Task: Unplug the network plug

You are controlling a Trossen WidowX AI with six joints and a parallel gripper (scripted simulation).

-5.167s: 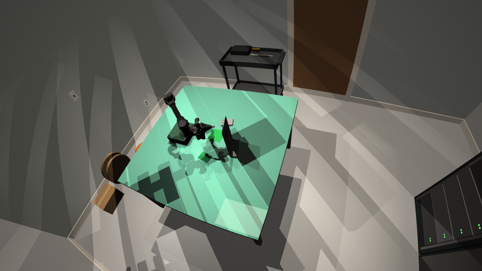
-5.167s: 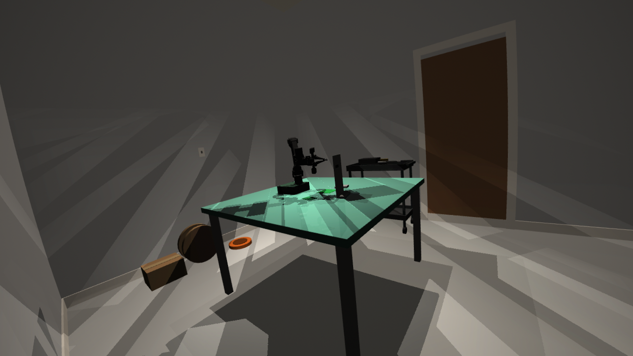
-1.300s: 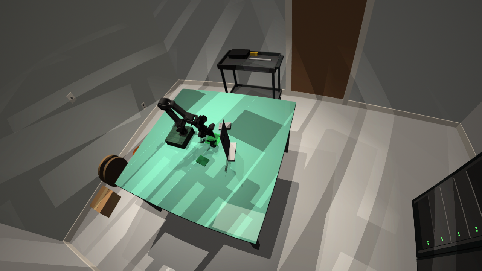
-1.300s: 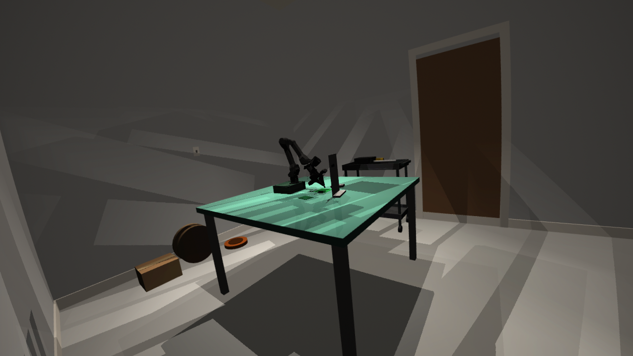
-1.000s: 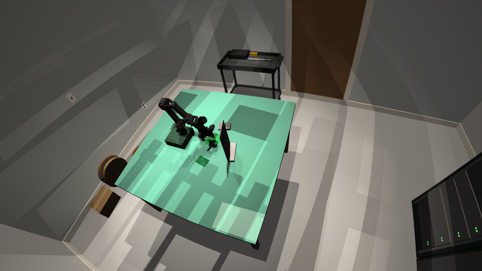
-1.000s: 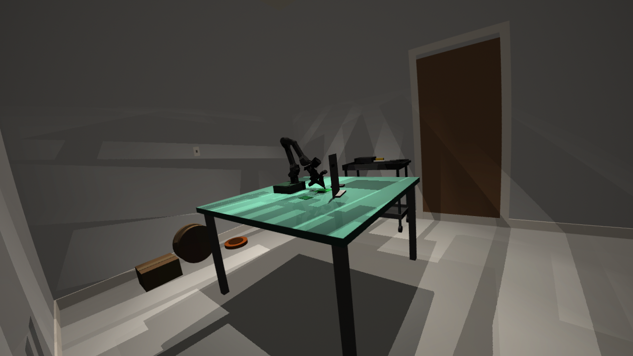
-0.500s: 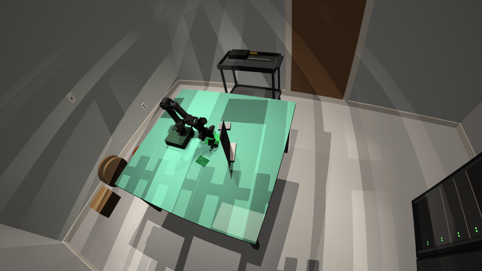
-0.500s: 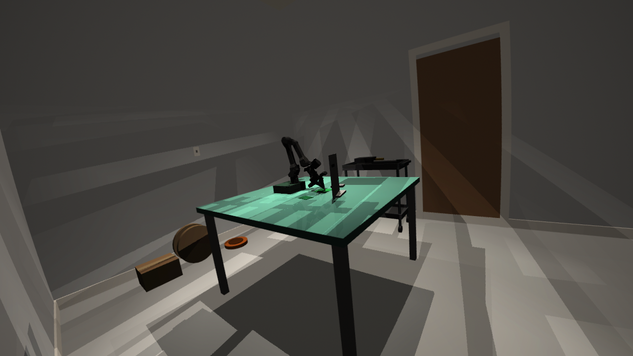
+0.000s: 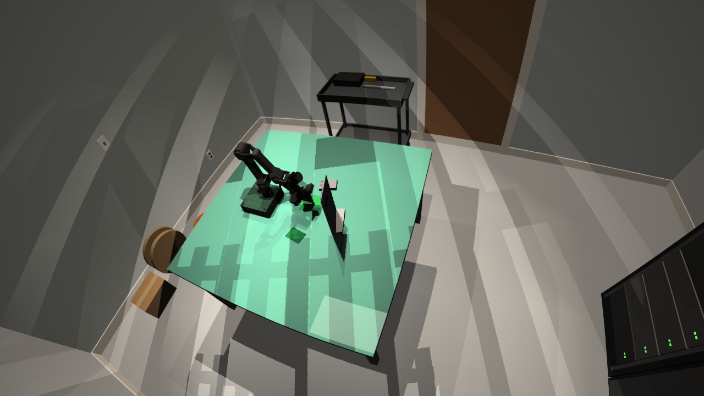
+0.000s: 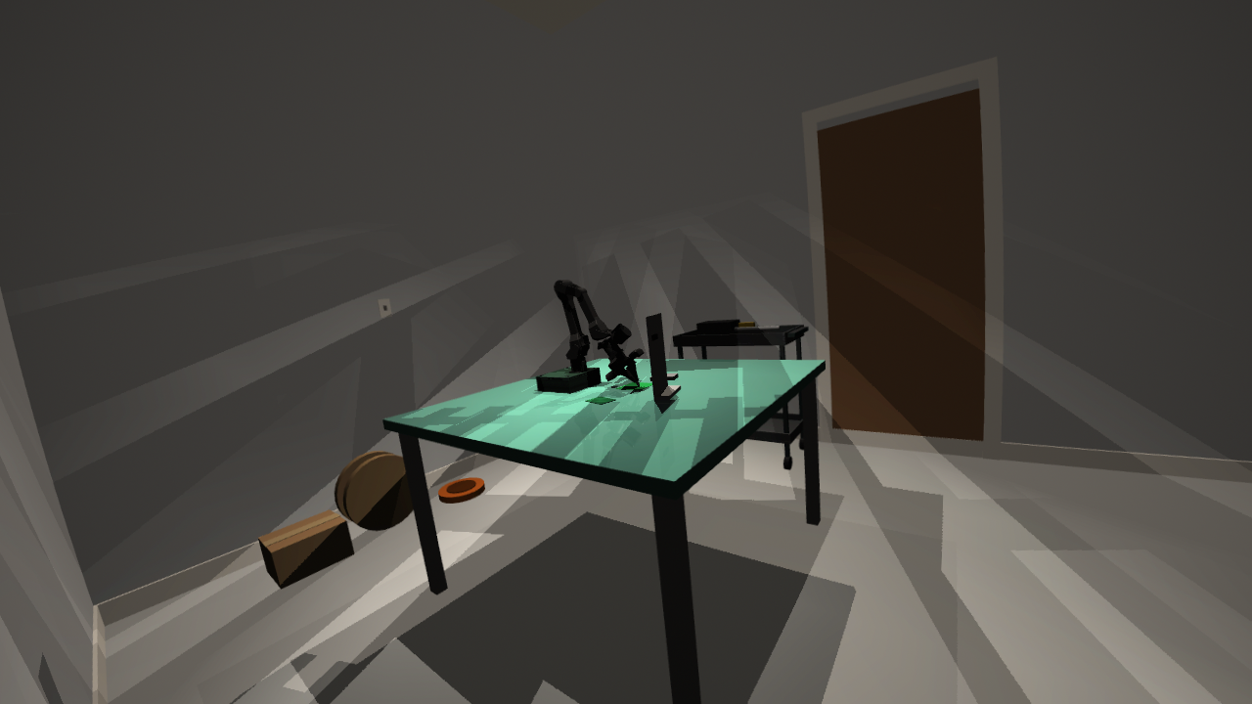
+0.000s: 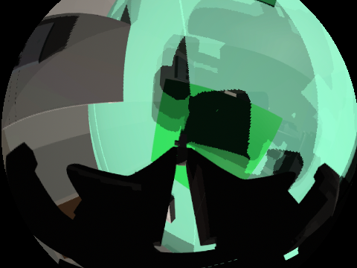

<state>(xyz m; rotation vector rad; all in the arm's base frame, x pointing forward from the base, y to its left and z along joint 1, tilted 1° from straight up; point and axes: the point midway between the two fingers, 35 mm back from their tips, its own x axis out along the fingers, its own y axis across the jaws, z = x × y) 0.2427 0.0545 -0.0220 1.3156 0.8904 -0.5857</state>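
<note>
The grey plug is right at my gripper tip. Also, from my gripper tip: upright dark panel (19 cm ahead, 11 cm above, 9 cm to the right); then bright green marked square (2 cm below, 1 cm behind).
</note>
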